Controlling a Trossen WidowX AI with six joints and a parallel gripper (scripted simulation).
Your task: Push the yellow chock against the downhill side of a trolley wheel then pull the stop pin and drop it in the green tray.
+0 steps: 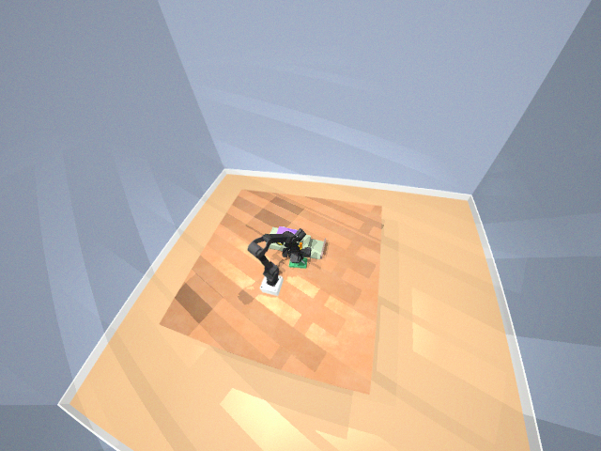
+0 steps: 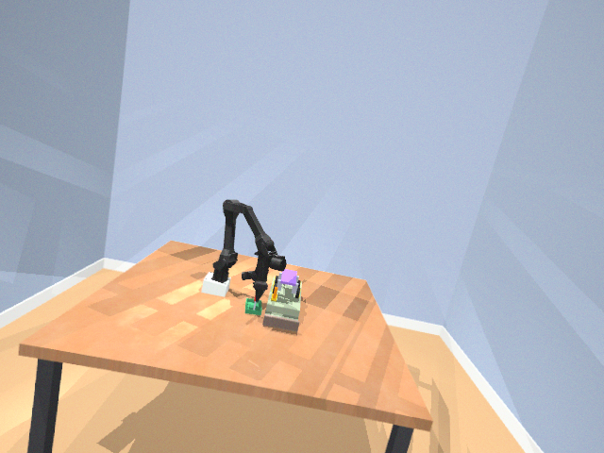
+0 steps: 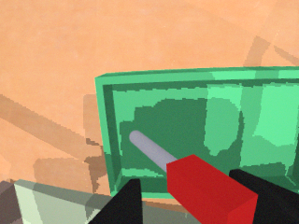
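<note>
My gripper tip is 1 cm to the left of the red-headed stop pin and 1 cm above it. Also, from my gripper tip: ramp 14 cm to the left, 10 cm ahead; then yellow chock 7 cm ahead, 4 cm to the left, 3 cm above; then green tray 6 cm below, 1 cm to the left, 1 cm behind.
</note>
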